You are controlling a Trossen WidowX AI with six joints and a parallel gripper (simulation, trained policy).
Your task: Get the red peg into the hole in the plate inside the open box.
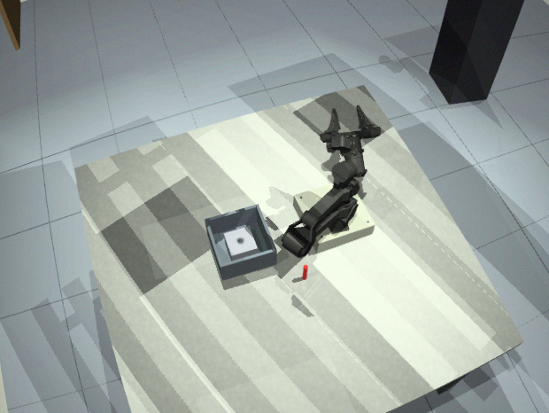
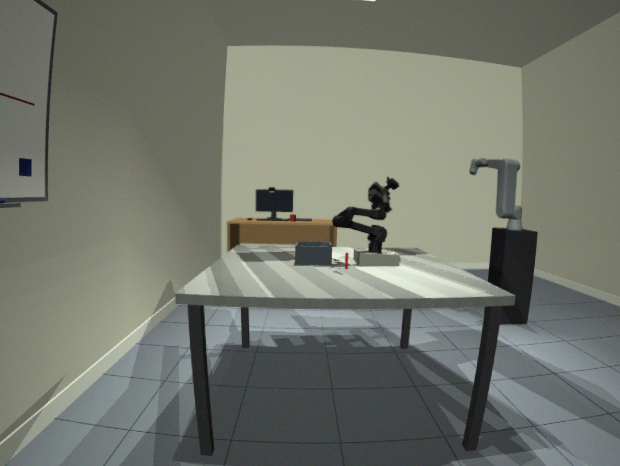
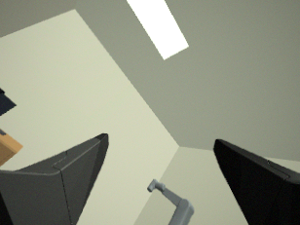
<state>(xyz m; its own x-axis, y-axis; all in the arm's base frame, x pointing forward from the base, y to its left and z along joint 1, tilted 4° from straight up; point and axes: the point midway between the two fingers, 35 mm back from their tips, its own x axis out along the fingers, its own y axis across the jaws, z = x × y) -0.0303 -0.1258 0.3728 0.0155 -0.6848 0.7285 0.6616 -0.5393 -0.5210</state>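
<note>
The red peg lies 190 mm ahead of my gripper tip, 310 mm to the left of it and 410 mm below it. From my gripper tip the other things lie so: grey box (370 mm ahead, 150 mm to the left, 430 mm below); plate (370 mm ahead, 150 mm to the left, 410 mm below).
</note>
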